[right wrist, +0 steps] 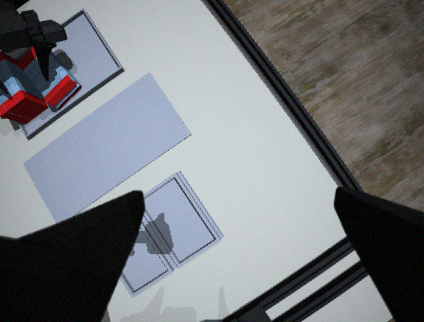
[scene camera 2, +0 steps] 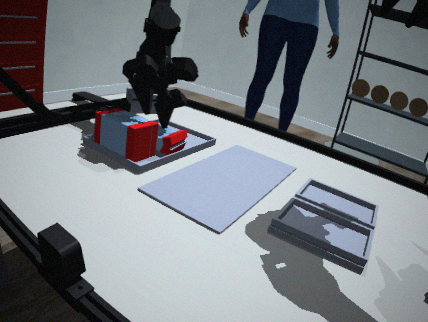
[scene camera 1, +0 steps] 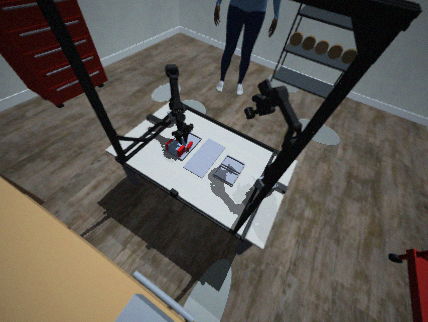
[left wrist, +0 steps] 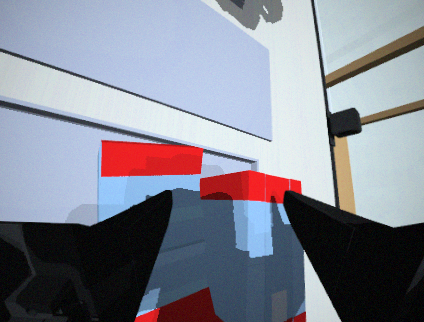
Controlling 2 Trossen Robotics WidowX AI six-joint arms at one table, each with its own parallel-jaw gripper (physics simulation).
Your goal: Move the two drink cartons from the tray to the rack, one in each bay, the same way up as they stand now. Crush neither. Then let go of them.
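Places are measured from the left arm's base along level axes (x ahead, y left, z up), in millimetres.
Pixels of known places: left gripper, fingertip midpoint: (right wrist: pixel 27 86) (scene camera 2: pixel 156 121) (scene camera 1: pixel 183 143) (left wrist: pixel 228 197); right gripper, fingertip midpoint: (right wrist: pixel 238 198) (scene camera 2: pixel 395 20) (scene camera 1: pixel 253 117).
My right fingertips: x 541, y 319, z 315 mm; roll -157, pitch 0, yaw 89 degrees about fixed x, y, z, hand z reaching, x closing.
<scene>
Ahead of a thing's pixels: the offset from my right fingertips to its top centre. "pt": to the spot under its first point.
Two light-blue cartons with red ends are side by side in the grey tray {249 mm back, 365 mm right, 355 mm down} (scene camera 2: pixel 175 157) (right wrist: pixel 95 55) (left wrist: pixel 45 165). The taller carton {206 mm back, 439 mm right, 297 mm down} (scene camera 2: pixel 114 136) (left wrist: pixel 250 186) (right wrist: pixel 24 106) is at the left of the pair in scene camera 2; the lower carton {pt 172 mm back, 342 mm right, 337 mm down} (scene camera 2: pixel 174 142) (left wrist: pixel 150 160) (right wrist: pixel 62 90) is at its right. My left gripper (scene camera 2: pixel 156 119) (left wrist: pixel 228 197) (right wrist: pixel 27 86) is open over the taller carton, one finger near the gap between the cartons; contact is unclear. The two-bay rack {98 mm ahead, 146 mm right, 351 mm down} (scene camera 2: pixel 315 248) (right wrist: pixel 200 206) holds no carton. My right gripper (right wrist: pixel 238 198) (scene camera 1: pixel 248 113) is open and empty, high above the table.
A flat grey-blue panel (scene camera 2: pixel 220 187) (scene camera 1: pixel 205 157) (left wrist: pixel 200 65) (right wrist: pixel 110 140) lies between the tray and the rack. A small black block {pt 143 mm ahead, 567 mm right, 317 mm down} (scene camera 2: pixel 61 250) (left wrist: pixel 345 122) is fixed at the table's front edge. Black frame posts stand around the table. A person stands behind it.
</scene>
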